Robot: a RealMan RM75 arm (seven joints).
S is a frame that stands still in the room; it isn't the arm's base.
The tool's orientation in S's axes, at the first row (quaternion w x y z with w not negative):
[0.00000 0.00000 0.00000 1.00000]
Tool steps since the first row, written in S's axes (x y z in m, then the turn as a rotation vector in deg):
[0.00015 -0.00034 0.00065 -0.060 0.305 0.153]
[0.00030 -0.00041 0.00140 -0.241 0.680 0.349]
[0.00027 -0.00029 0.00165 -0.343 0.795 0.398]
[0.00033 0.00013 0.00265 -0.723 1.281 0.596]
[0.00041 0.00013 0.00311 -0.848 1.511 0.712]
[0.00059 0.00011 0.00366 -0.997 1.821 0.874]
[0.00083 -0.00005 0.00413 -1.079 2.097 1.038]
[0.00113 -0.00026 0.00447 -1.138 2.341 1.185]
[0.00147 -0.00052 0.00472 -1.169 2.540 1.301]
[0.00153 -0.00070 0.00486 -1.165 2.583 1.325]
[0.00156 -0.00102 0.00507 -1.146 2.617 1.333]
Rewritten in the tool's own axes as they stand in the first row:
[-0.00015 0.00034 0.00065 0.060 -0.305 0.153]
[-0.00030 0.00041 0.00140 0.241 -0.680 0.349]
[-0.00027 0.00029 0.00165 0.343 -0.795 0.398]
[-0.00033 -0.00013 0.00265 0.723 -1.281 0.596]
[-0.00041 -0.00013 0.00311 0.848 -1.511 0.712]
[-0.00059 -0.00011 0.00366 0.997 -1.821 0.874]
[-0.00083 0.00005 0.00413 1.079 -2.097 1.038]
[-0.00113 0.00026 0.00447 1.138 -2.341 1.185]
[-0.00147 0.00052 0.00472 1.169 -2.540 1.301]
[-0.00153 0.00070 0.00486 1.165 -2.583 1.325]
[-0.00156 0.00102 0.00507 1.146 -2.617 1.333]

